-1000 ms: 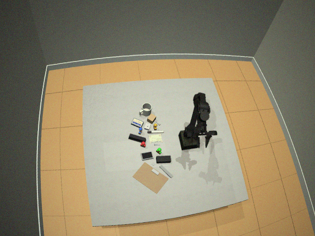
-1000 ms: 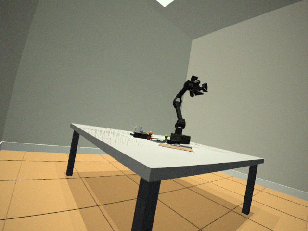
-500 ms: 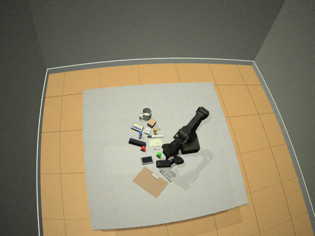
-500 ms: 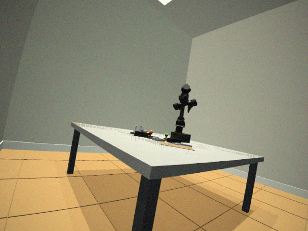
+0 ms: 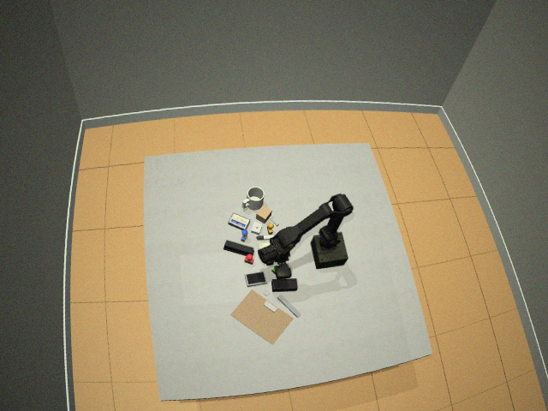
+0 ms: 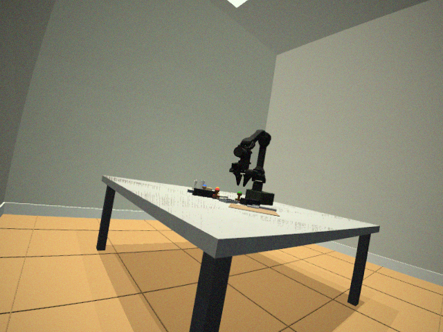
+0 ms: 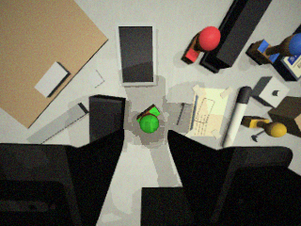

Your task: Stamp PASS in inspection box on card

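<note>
Right now the green-knobbed stamp is 10 mm behind my gripper tip, 10 mm to the right of it and 80 mm below it. Round my gripper tip: red-knobbed stamp (120 mm ahead, 60 mm to the right, 80 mm below); ink pad (90 mm ahead, 30 mm to the left, 90 mm below); black block (40 mm behind, 60 mm to the left, 80 mm below).
</note>
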